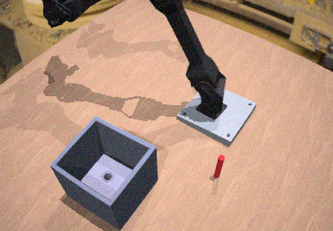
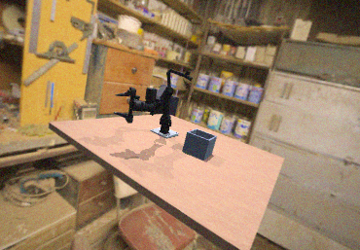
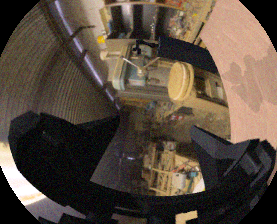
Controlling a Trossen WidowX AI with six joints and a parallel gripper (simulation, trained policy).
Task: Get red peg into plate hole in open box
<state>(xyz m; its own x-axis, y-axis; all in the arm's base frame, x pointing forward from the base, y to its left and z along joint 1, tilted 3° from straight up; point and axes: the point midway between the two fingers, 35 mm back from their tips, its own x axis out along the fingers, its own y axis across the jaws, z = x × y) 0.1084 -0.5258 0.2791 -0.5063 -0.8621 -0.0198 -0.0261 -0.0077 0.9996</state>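
Now: gripper tip 7 cm short of the red peg, 70 cm to the right of it and 22 cm above it. From my gripper tip the other things lie so: light grey plate (26 cm ahead, 53 cm to the left, 22 cm below).
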